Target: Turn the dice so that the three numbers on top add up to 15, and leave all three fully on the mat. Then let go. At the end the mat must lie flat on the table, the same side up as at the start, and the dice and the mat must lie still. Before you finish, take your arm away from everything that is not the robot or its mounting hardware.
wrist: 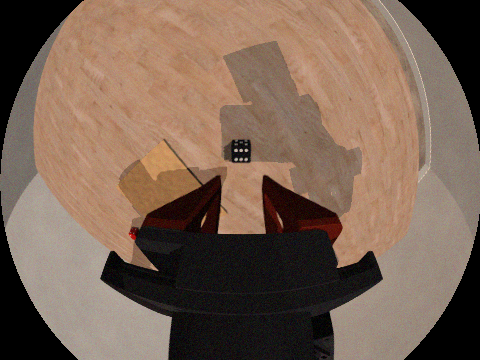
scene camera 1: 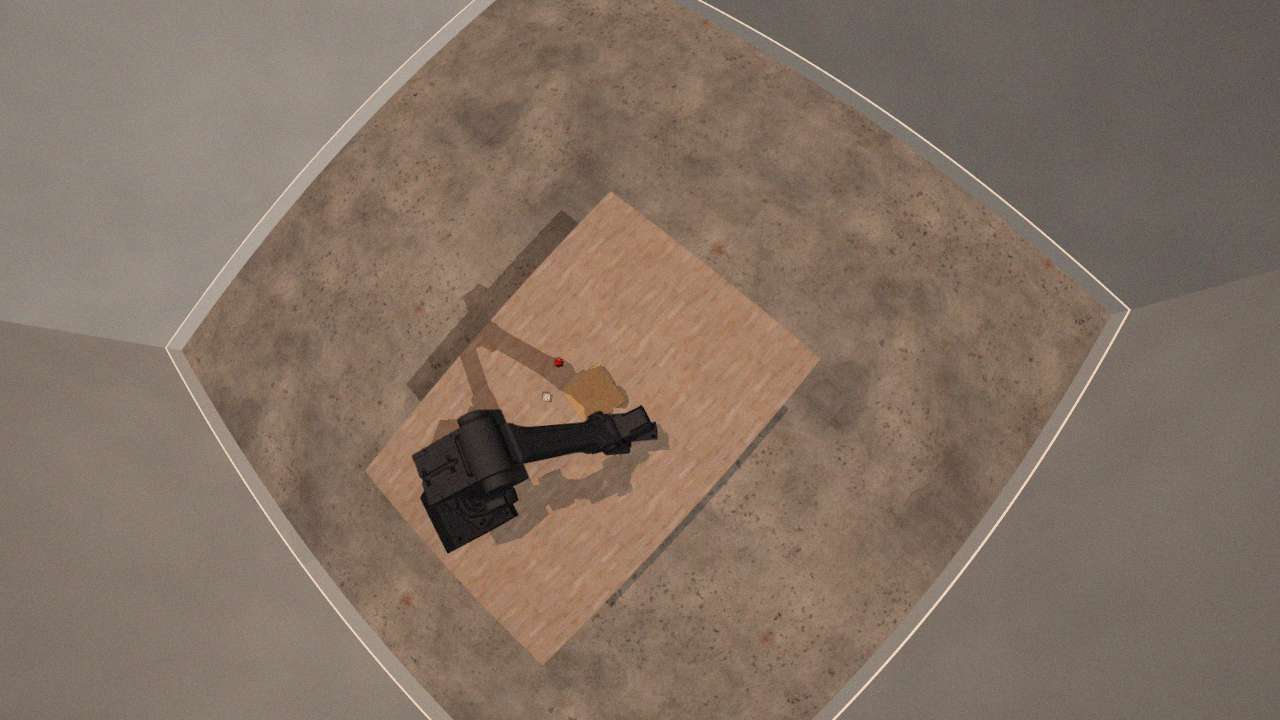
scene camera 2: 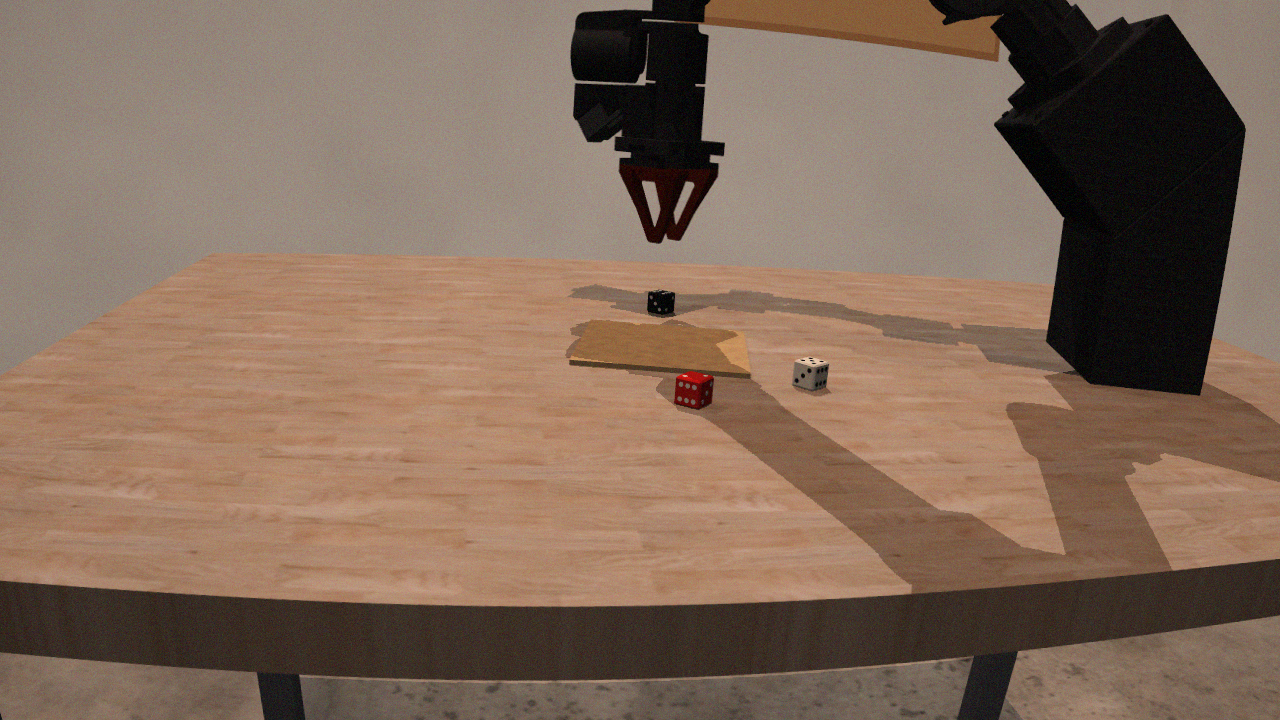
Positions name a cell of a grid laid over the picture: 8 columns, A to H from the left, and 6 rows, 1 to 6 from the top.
tan mat: wrist C3; scene camera 1 D4; scene camera 2 D3
